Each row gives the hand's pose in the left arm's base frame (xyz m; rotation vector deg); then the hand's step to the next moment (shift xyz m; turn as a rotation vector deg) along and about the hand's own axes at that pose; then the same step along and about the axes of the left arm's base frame.
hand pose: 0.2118 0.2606 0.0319 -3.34 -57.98 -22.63
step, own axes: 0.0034 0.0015 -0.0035 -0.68 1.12 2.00
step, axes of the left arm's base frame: 0.0050 -0.0004 0.0012 -1.55 1.70 0.65
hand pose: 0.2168 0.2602 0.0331 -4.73 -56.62 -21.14
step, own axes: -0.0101 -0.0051 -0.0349 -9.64 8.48 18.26
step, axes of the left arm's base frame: 0.0212 -0.0102 -0.0281 -16.48 14.77 2.94
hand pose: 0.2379 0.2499 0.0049 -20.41 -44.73 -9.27
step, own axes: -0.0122 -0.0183 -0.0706 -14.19 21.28 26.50
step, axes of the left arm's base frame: 0.0329 -0.0431 -0.0503 -21.60 29.77 1.85
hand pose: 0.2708 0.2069 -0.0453 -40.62 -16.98 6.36
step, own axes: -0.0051 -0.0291 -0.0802 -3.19 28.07 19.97
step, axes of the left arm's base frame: 0.0196 -0.0731 -0.0398 -9.14 33.03 -4.77
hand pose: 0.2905 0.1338 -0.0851 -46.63 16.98 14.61
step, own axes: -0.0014 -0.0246 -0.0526 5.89 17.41 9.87
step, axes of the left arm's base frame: -0.0015 -0.0555 -0.0171 1.24 19.47 -7.38
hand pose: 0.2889 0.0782 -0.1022 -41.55 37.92 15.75
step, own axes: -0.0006 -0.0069 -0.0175 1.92 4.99 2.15
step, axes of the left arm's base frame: -0.0054 -0.0171 -0.0058 0.22 5.12 -2.64
